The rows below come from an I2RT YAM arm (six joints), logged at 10 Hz.
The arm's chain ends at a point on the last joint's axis. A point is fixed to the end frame.
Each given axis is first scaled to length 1.
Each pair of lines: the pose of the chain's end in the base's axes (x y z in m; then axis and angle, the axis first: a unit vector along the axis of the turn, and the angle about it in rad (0 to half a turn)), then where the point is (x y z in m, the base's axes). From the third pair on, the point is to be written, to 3 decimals.
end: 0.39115 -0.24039 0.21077 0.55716 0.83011 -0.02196 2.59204
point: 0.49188 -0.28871 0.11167
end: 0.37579 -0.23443 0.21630 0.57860 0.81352 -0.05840 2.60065
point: 0.46927 -0.29356 0.11597
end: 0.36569 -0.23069 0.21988 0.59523 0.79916 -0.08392 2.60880
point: 0.453 -0.297 0.119
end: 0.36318 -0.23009 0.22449 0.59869 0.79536 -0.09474 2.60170
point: 0.449 -0.300 0.125
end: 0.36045 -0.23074 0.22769 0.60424 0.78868 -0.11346 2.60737
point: 0.443 -0.305 0.128
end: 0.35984 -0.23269 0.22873 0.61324 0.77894 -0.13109 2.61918
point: 0.437 -0.311 0.128
